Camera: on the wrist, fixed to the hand. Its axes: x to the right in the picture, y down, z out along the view.
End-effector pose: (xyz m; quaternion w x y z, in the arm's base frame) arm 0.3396 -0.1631 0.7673 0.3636 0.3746 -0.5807 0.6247
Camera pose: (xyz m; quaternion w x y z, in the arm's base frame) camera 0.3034 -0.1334 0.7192 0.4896 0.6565 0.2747 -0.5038
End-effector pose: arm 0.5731 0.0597 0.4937 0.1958 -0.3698 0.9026 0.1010
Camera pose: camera 0.5436 0.1018 0.5370 0.2579 -0.8510 -0.4540 -0.0569
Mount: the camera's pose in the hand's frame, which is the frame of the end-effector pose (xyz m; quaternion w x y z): -0.0258 0.0522 -0.0335 0.0503 0.0657 0.2147 0.9732
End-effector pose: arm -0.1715 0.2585 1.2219 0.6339 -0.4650 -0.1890 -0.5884
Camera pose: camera -0.1398 0.2395 1.1658 0.6756 -0.0393 0.5405 0.4999
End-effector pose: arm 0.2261 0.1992 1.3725 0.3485 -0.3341 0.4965 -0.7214
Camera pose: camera 0.2211 0.2231 1.3099 0.6349 0.6441 0.3775 0.1985
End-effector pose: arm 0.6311 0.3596 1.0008 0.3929 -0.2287 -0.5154 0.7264
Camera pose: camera 0.6534 0.3495 0.9383 0.5615 0.6432 -0.3287 -0.4037
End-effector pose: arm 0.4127 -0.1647 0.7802 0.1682 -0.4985 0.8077 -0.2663
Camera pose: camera 0.3689 -0.1140 0.7760 0.1270 0.8291 0.5443 -0.0098
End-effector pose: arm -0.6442 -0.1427 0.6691 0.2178 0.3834 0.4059 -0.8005
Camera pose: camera -0.5793 -0.1444 0.6517 0.6776 0.6005 -0.3585 0.2273
